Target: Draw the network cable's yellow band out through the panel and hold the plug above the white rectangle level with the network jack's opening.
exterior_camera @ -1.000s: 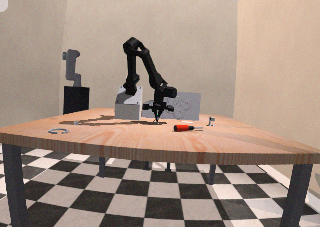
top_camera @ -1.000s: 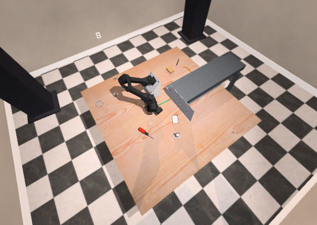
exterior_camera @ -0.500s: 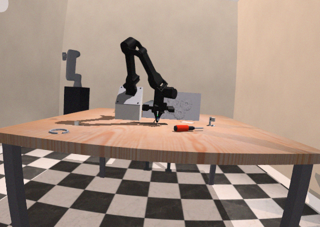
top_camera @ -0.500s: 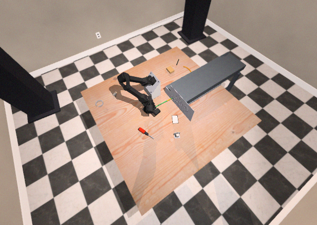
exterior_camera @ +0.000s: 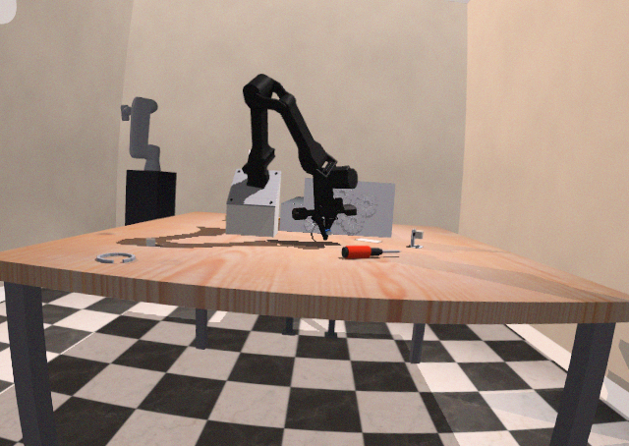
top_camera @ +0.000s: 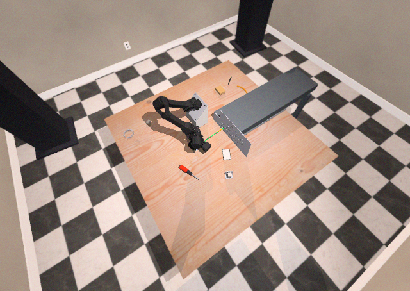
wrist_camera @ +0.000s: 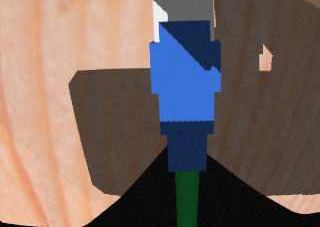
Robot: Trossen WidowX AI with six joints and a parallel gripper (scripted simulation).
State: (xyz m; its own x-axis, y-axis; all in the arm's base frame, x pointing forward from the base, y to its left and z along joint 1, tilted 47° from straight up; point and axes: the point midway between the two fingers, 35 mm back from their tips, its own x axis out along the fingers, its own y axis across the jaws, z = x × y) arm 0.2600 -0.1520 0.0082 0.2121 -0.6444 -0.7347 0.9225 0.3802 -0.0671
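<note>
My hand is 40 mm to the left of the blue plug and 10 mm short of it. Also, from my hand: white rectangle (140 mm to the left, 140 mm ahead, 40 mm below); network jack (290 mm ahead, 70 mm to the left, 10 mm below); red screwdriver (160 mm to the right, 140 mm ahead, 30 mm below).
</note>
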